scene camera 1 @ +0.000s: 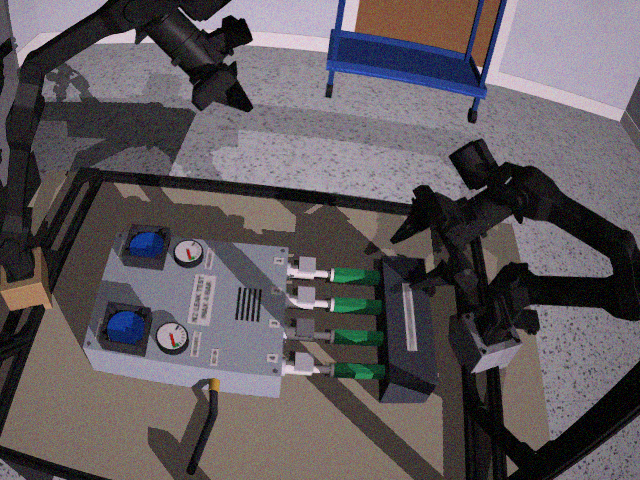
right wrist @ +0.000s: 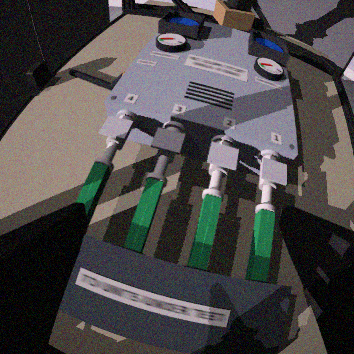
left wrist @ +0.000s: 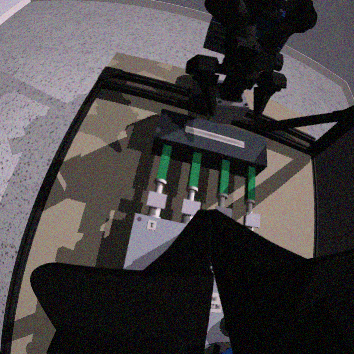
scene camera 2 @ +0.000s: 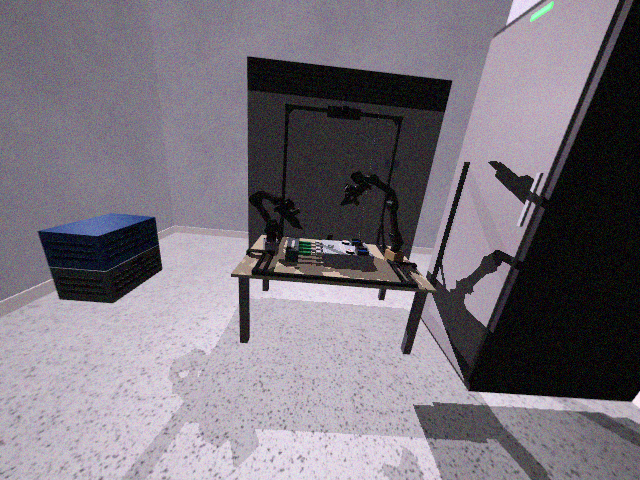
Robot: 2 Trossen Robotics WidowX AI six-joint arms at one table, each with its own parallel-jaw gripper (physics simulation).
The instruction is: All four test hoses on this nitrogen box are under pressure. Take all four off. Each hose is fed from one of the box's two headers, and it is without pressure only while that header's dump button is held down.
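Seen in the pictures: left gripper, fingertip midpoint: [scene camera 1: 250, 109] [left wrist: 206, 218] [scene camera 2: 340, 205]; right gripper, fingertip midpoint: [scene camera 1: 400, 264] [right wrist: 186, 216] [left wrist: 234, 118] [scene camera 2: 300, 227]; left arm's base, origin of the base link: [scene camera 1: 20, 268] [right wrist: 234, 6] [scene camera 2: 395, 250]; right arm's base, origin of the base link: [scene camera 1: 493, 329] [left wrist: 229, 92] [scene camera 2: 270, 240].
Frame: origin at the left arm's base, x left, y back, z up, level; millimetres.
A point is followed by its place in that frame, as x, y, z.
The grey nitrogen box [scene camera 1: 223, 329] @[-235, -386, -4] [right wrist: 211, 81] @[-185, -412, -4] [scene camera 2: 339, 248] @[-142, -404, -3] lies on the table. It has two blue dump buttons [scene camera 1: 147, 244] @[-24, -292, 12] [scene camera 1: 125, 328] @[-204, -215, 12] and two gauges [scene camera 1: 189, 252] @[-67, -369, 12] [scene camera 1: 172, 338] @[-243, -294, 12]. Several green hoses [scene camera 1: 356, 276] @[-180, -656, -20] [scene camera 1: 358, 370] @[-369, -576, -20] [right wrist: 144, 211] @[-302, -606, -19] [left wrist: 195, 168] @[-239, -634, -20] run from its ports into a dark manifold block [scene camera 1: 409, 329] @[-331, -688, -3] [right wrist: 151, 302] @[-304, -703, -3]. My left gripper [scene camera 1: 244, 102] @[-100, -466, 322] [scene camera 2: 348, 197] @[-100, -466, 322] [left wrist: 206, 218] @[-100, -466, 322] is shut and empty, high above the far side of the box. My right gripper [scene camera 1: 409, 259] @[-282, -661, 125] [scene camera 2: 295, 220] @[-282, -661, 125] [right wrist: 186, 216] @[-282, -661, 125] is open and empty over the manifold, facing the hoses.
A black supply hose [scene camera 1: 205, 429] @[-383, -302, -70] with a yellow tip leaves the box's front edge. A black frame rail [scene camera 1: 270, 190] @[132, -597, -64] borders the table. A blue cart [scene camera 1: 409, 62] stands behind it. A tan block [right wrist: 233, 15] @[-19, -50, -17] sits beyond the box. A blue stack [scene camera 2: 115, 248] sits on the floor.
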